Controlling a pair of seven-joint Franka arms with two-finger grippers.
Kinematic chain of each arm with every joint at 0, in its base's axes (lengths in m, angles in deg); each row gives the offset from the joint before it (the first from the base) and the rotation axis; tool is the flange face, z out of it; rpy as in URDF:
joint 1: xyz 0 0 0.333 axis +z
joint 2: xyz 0 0 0 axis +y
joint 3: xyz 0 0 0.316 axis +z
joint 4: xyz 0.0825 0 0 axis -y
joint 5: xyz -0.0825 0 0.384 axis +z
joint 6: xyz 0 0 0 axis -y
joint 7: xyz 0.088 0 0 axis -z
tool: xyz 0 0 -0.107 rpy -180 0 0
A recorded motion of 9 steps. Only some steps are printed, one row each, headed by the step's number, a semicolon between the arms.
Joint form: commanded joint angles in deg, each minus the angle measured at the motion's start. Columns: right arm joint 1, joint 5, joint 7, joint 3, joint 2, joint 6, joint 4; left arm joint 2, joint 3, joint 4, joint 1, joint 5, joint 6, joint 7.
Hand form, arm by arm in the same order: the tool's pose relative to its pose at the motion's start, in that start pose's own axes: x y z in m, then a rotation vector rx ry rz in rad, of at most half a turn. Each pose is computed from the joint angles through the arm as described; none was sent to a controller.
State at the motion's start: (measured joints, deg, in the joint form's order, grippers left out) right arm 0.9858 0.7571 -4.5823 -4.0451 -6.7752 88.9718 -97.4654; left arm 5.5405 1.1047 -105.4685 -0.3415 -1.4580 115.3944 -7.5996
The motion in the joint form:
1: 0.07 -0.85 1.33 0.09 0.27 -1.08 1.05; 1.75 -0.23 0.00 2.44 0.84 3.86 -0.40
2: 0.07 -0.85 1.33 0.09 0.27 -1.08 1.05; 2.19 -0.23 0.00 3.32 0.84 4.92 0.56
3: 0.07 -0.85 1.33 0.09 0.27 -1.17 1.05; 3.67 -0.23 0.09 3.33 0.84 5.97 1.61
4: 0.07 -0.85 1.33 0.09 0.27 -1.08 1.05; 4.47 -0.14 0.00 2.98 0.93 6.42 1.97
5: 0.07 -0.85 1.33 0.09 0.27 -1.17 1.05; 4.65 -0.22 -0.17 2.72 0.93 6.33 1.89
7: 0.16 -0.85 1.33 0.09 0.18 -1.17 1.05; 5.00 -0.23 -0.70 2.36 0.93 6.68 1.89
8: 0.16 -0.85 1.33 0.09 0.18 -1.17 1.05; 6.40 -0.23 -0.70 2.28 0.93 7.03 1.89
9: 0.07 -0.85 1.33 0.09 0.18 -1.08 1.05; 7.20 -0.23 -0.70 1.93 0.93 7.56 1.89
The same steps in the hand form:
1: -0.0003 0.0000 -0.0046 -0.0150 -0.0063 0.0208; 0.0130 -0.0230 0.0121 0.0118 0.0394 -0.0391
2: -0.0003 0.0000 -0.0046 -0.0150 -0.0063 0.0208; 0.0164 -0.0322 0.0149 0.0125 0.0505 -0.0376
3: -0.0005 0.0000 -0.0044 -0.0149 -0.0079 0.0208; 0.0207 -0.0322 0.0284 0.0141 0.0445 -0.0196
4: -0.0003 0.0000 -0.0046 -0.0150 -0.0063 0.0208; 0.0219 -0.0295 0.0372 0.0164 0.0369 -0.0081
5: -0.0005 0.0000 -0.0044 -0.0149 -0.0079 0.0208; 0.0209 -0.0261 0.0408 0.0164 0.0291 -0.0038
7: -0.0009 -0.0009 -0.0052 -0.0150 -0.0063 0.0192; 0.0193 -0.0224 0.0484 0.0169 0.0197 0.0025
8: -0.0009 -0.0009 -0.0052 -0.0150 -0.0063 0.0192; 0.0210 -0.0217 0.0631 0.0192 0.0015 0.0036
9: -0.0008 -0.0001 -0.0054 -0.0150 -0.0047 0.0208; 0.0220 -0.0179 0.0711 0.0195 -0.0033 0.0096

